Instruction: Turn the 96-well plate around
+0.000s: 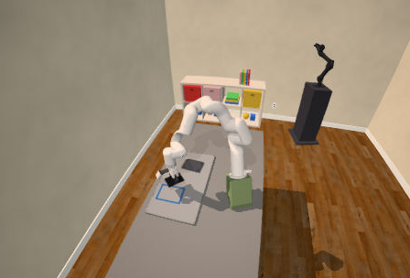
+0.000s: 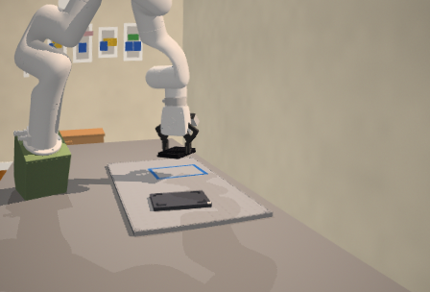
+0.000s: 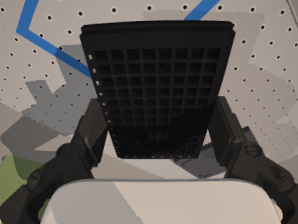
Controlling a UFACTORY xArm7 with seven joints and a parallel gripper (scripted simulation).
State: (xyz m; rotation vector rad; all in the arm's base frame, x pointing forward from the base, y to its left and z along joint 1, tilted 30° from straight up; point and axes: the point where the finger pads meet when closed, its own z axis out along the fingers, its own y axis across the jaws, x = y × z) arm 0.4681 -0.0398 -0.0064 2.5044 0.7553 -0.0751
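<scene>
Right now my hand is 230 mm to the left of the dark plate nest N1, 120 mm past it and 100 mm above it. Also, from my hand: black 96-well plate 10 mm below.
</scene>
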